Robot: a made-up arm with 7 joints.
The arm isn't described. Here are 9 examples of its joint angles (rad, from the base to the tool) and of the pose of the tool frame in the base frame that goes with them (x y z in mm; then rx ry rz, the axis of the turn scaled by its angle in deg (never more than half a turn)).
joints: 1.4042 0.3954 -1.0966 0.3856 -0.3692 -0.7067 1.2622
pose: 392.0 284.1 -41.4 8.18 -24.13 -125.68
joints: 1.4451 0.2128 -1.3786 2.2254 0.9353 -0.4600 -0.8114
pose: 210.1 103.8 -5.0 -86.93 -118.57 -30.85
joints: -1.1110 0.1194 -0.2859 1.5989 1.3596 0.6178 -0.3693
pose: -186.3 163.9 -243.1 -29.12 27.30 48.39
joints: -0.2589 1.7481 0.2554 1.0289 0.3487 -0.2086 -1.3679
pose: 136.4 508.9 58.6 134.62 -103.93 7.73
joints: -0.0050 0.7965 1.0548 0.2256 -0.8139 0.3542 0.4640
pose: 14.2 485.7 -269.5 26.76 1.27 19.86
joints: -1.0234 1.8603 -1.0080 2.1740 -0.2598 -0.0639 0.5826
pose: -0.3 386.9 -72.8 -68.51 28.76 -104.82
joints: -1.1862 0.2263 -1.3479 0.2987 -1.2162 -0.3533 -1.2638
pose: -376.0 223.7 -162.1 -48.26 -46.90 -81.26
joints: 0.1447 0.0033 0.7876 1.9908 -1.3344 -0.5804 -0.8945
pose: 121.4 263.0 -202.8 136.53 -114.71 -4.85
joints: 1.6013 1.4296 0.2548 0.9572 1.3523 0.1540 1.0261
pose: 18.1 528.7 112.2 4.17 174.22 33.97
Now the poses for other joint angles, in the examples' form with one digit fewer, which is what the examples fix.
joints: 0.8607 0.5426 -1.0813 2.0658 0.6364 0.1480 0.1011
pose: 217 185 -109 -47.0 -98.0 -71.8
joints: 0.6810 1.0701 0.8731 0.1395 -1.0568 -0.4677 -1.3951
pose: 127 543 -137 143.1 -58.6 40.8
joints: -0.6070 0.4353 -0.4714 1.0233 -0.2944 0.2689 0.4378
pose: -106 269 -340 -16.3 8.0 -51.9
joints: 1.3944 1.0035 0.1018 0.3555 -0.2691 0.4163 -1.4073
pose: 220 518 10 121.3 -29.0 85.5
